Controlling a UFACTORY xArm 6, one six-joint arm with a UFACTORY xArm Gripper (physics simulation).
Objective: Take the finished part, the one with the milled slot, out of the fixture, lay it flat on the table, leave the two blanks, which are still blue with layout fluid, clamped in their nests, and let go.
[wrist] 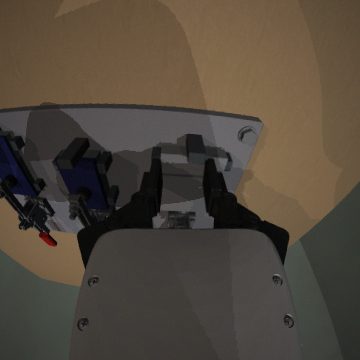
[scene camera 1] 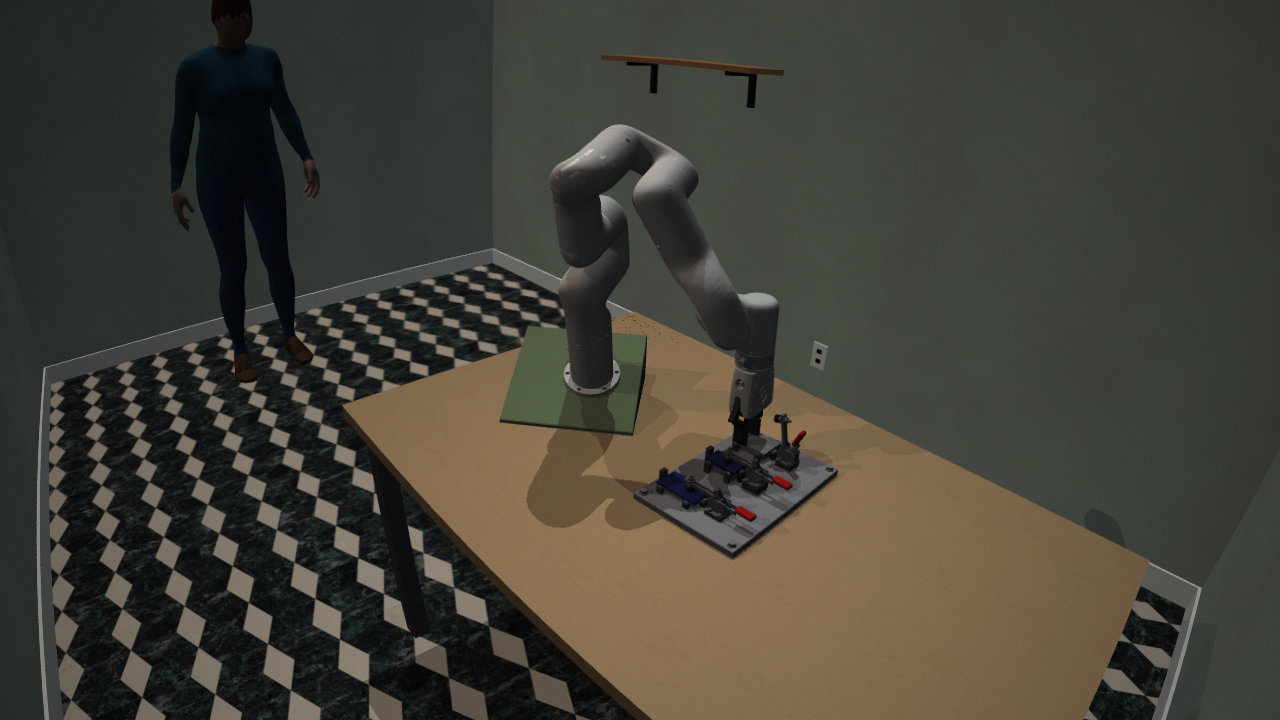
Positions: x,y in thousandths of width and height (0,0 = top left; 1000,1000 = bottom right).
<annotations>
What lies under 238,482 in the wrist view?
A blue blank.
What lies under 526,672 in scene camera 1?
A blue blank.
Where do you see a finished part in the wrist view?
507,529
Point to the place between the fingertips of my gripper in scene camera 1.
At 582,609
</annotations>
